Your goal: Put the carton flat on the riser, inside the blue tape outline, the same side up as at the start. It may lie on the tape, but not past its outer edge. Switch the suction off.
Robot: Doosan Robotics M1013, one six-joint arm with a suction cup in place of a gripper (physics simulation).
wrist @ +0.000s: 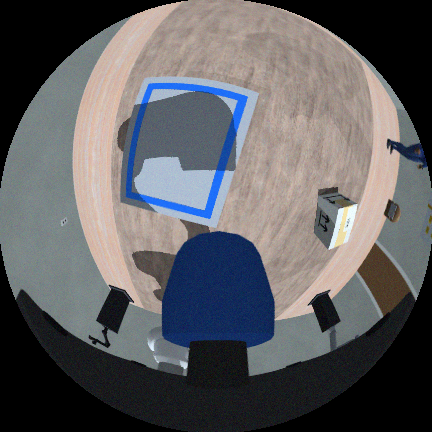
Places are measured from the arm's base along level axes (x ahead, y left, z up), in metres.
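Pixels of known places: end effector, tool point: [217, 266].
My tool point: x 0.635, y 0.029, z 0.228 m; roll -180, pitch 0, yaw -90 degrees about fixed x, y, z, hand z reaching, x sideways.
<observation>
Ahead of a thing's pixels: the offset from my tool point to its middle. "spot": to the spot under its first point.
The carton @(dx -0.108, dy -0.374, dz -0.249 m) [336, 219] stands on the table at the right of the wrist view, well apart from the riser. A bright white face with a yellow strip and a small label shows, and grey side faces with black arrow marks. The riser @(spot: dx +0.120, dy -0.048, dz -0.179 m) [249, 107] is a light grey block left of centre, with a blue tape outline @(spot: dx -0.047, dy +0.081, dz -0.179 m) [170, 205] on its top; no carton lies on it, and a dark shadow covers much of it. My suction cup [218, 287] is the blue shape at lower centre, apart from both, with nothing seen on it; its underside is hidden.
The table has a pale wooden border [92, 150]. Beyond its right side are a person in blue [407, 150], a small brown and grey object [392, 210] and a brown floor strip [385, 280]. Dark panels [114, 310] [325, 311] stand at lower left and lower right.
</observation>
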